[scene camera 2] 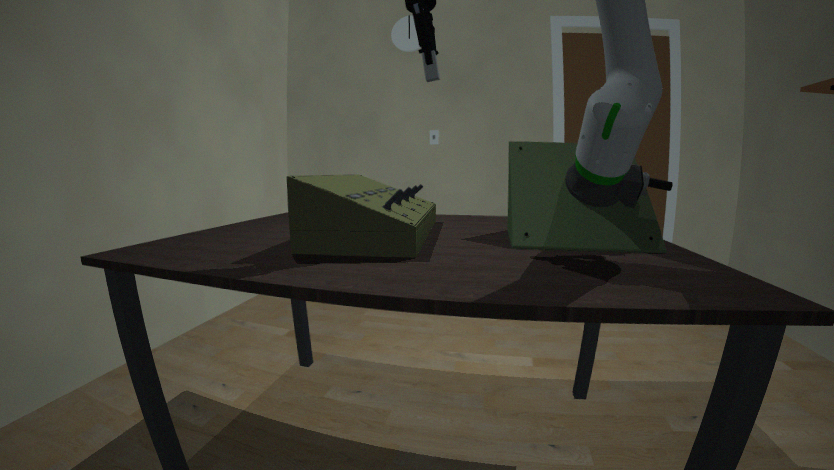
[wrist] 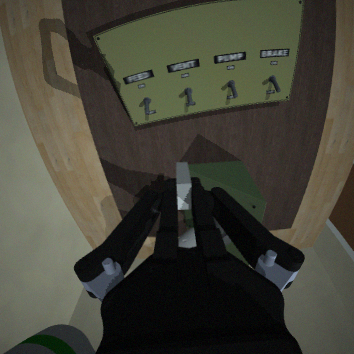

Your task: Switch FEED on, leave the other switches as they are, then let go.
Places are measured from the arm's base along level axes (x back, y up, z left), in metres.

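Where they show: gripper, between the fingertips: point(scene camera 2: 432, 79) point(wrist: 181, 171); arm's base, origin of its link: point(scene camera 2: 594, 184) point(wrist: 216, 227).
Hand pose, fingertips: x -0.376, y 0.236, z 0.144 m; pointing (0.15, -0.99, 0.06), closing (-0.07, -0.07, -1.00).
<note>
Each offset is from my fingertips to the top centre of the thing. Level surfaces: height alone.
The olive-green switch console point(scene camera 2: 350, 233) point(wrist: 200, 40) stands on the table with its sloped face up. The FEED switch {dx -0.050, dy -0.250, dz +0.108 m} point(wrist: 147, 106) is at the left end of the row in the wrist view. Its lever leans toward the panel's lower edge, away from its ON mark. The VENT {dx -0.078, dy -0.250, dz -0.008 m} point(wrist: 189, 96), PUMP {dx -0.106, dy -0.250, dz -0.125 m} point(wrist: 232, 89) and BRAKE {dx -0.134, dy -0.250, dz -0.241 m} point(wrist: 274, 84) levers lean much the same way. In the scene view the levers point(scene camera 2: 402, 197) overlap. My gripper point(scene camera 2: 431, 78) point(wrist: 181, 171) is shut with nothing between its fingers. It hangs high above the console, apart from every lever.
A dark green wedge-shaped box point(scene camera 2: 536, 198) point(wrist: 227, 175) stands on the dark table {dy -0.377 m} point(scene camera 2: 350, 280) point(wrist: 280, 150), to the right of the console in the scene view. A white arm section point(scene camera 2: 618, 128) with a green ring is in front of part of the box.
</note>
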